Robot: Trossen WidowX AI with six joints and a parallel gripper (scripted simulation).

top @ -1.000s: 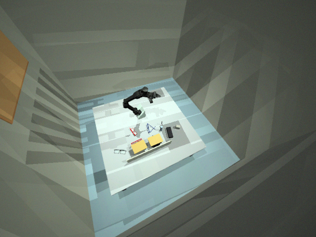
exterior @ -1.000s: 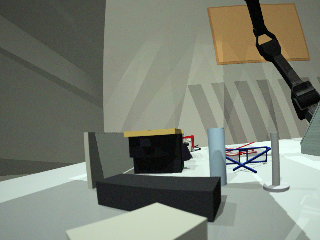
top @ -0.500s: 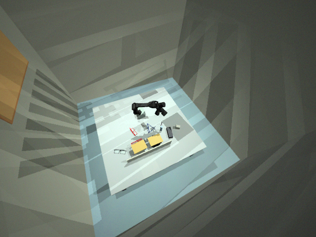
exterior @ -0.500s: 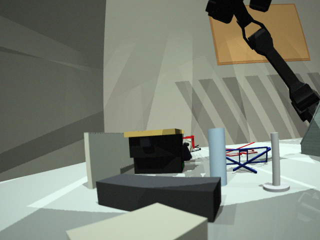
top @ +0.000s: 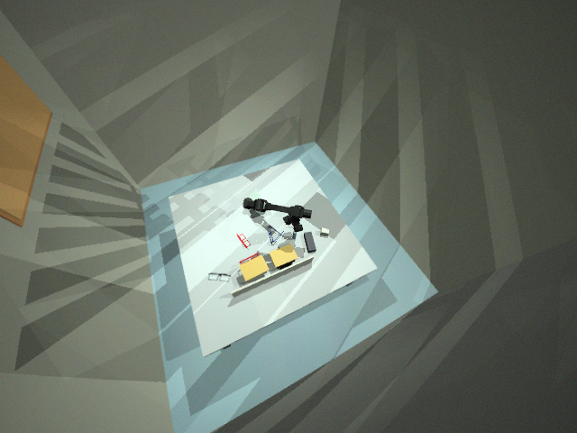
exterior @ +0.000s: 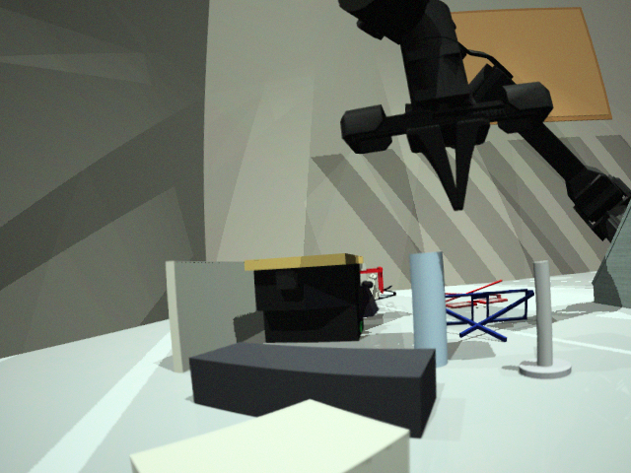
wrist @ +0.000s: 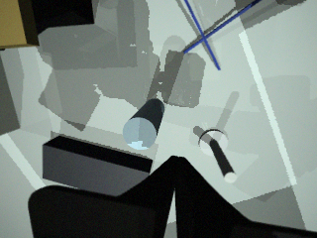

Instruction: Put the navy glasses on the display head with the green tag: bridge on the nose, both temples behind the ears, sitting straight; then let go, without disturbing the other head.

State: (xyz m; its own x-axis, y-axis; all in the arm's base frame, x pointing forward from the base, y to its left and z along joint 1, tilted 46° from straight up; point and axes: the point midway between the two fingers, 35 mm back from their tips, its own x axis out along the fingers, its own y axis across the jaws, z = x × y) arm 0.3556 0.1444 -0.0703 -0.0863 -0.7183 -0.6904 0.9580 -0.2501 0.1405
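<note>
My gripper tip is now 30 mm short of the light blue cylinder, 10 mm to the left of it and 80 mm above it. Also, from my gripper tip: grey stand post: 50 mm behind, 50 mm to the left, 110 mm below; dark block: 130 mm ahead, 70 mm to the left, 120 mm below; cream box: 130 mm ahead, 220 mm to the left, 110 mm below.
</note>
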